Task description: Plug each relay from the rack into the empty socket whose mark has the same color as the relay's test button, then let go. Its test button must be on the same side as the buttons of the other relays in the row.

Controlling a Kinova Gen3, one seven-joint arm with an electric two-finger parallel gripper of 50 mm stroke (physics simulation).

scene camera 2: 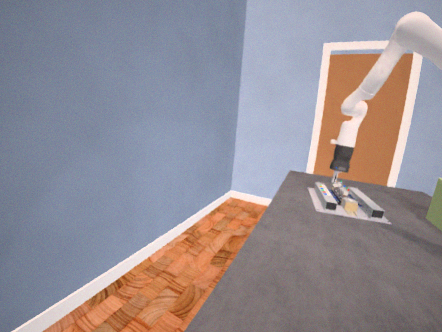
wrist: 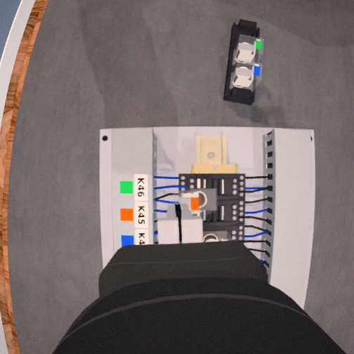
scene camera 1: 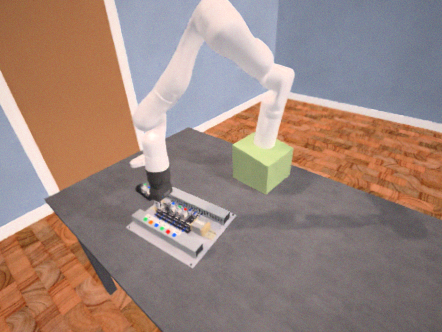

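Where they show: gripper, fingertip midpoint: [scene camera 2: 333, 182] [scene camera 1: 159, 206]; arm's base, origin of the base link: [scene camera 1: 263, 142].
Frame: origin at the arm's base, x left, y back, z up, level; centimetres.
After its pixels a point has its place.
The gripper [scene camera 1: 159, 203] {x -22.1, y -46.1, z -8.8 cm} [scene camera 2: 335, 179] {x -22.1, y -46.1, z -8.8 cm} [wrist: 179, 212] is shut and empty, its fingertips low over the socket row, next to the orange-button relay. That relay [wrist: 206, 194] appears over the boundary of the K46 socket [wrist: 234, 185] and the K45 socket [wrist: 231, 212]; its orange button [wrist: 195, 203] faces left in the wrist view. Whether it is seated or tilted I cannot tell. The black rack [wrist: 239, 97] holds a green-button relay [wrist: 245, 52] and a blue-button relay [wrist: 243, 77]. Green [wrist: 126, 187], orange [wrist: 126, 214] and blue [wrist: 127, 241] marks line the left duct. The hand hides the lower row.
Grey wire ducts [scene camera 1: 155, 231] {x -18.8, y -53.1, z -13.4 cm} [wrist: 292, 200] flank the sockets on the white panel [wrist: 106, 150]. A beige end block [scene camera 1: 201, 227] {x -4.5, y -45.3, z -11.8 cm} [wrist: 214, 168] stands at the row's end. Another relay [wrist: 211, 238] shows partly beside the hand. Blue and black wires run to the ducts.
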